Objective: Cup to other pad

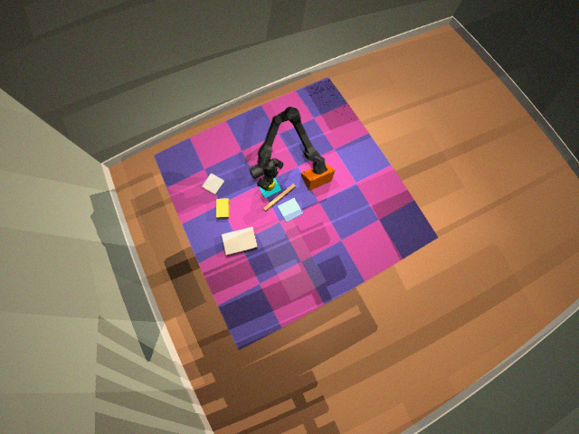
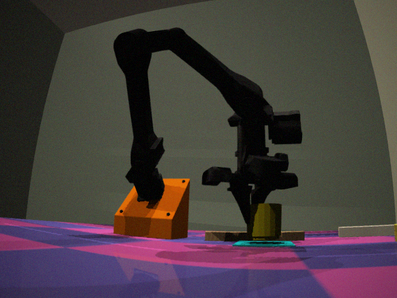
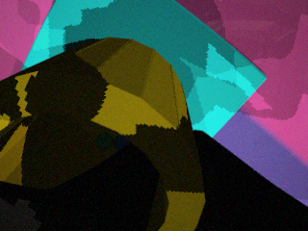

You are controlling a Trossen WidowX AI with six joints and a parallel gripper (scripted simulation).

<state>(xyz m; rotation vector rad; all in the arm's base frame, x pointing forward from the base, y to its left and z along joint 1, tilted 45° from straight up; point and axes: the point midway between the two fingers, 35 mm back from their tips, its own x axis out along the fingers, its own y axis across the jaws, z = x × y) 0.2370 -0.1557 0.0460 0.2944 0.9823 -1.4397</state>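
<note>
Now: the yellow cup 2 cm ahead of my gripper tip and 1 cm to the left of it. The rest, counted from my gripper tip: wooden bar 11 cm to the left, 4 cm below, 2 cm ahead; teal pad 5 cm below, 3 cm ahead, 1 cm to the left; pale blue pad 20 cm to the left, 5 cm below, 1 cm ahead.
</note>
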